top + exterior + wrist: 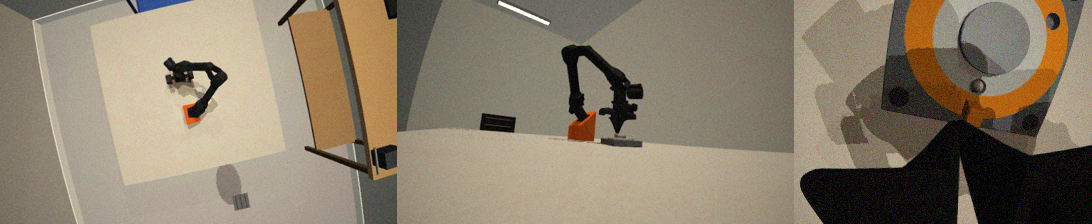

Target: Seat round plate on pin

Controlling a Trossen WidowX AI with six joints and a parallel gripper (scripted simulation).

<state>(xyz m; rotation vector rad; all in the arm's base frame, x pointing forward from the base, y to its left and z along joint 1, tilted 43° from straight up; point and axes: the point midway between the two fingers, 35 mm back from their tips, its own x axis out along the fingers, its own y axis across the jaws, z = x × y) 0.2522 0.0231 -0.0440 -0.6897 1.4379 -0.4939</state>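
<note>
Now: the base 50 mm ahead of my gripper tip, 20 mm to the right of it and 30 mm below it.
</note>
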